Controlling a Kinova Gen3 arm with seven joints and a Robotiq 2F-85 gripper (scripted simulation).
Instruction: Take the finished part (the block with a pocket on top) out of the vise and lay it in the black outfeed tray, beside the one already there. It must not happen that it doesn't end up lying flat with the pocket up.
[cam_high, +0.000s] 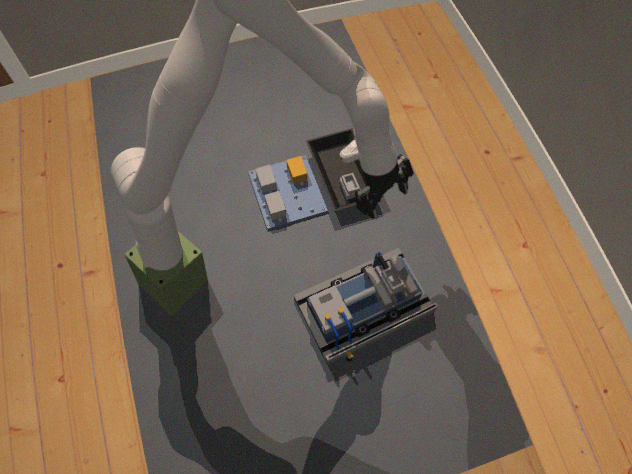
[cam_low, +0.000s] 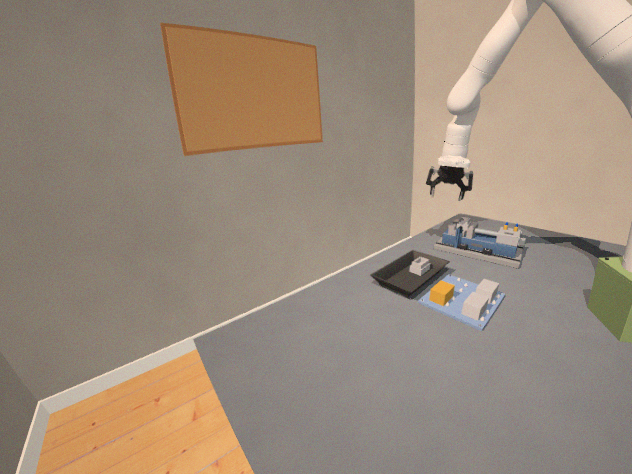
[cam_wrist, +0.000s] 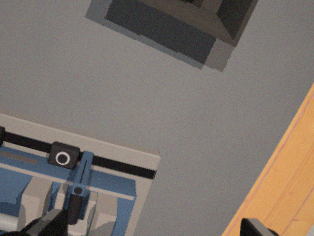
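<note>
The cylinder rod is 100 mm behind my hand, 150 mm to the right of it and 150 mm below it. Round my hand: orange block (160 mm behind, 260 mm to the left, 200 mm below); then vise (80 mm behind, 150 mm to the right, 190 mm below); then tray floor (30 mm behind, 230 mm to the left, 220 mm below).
</note>
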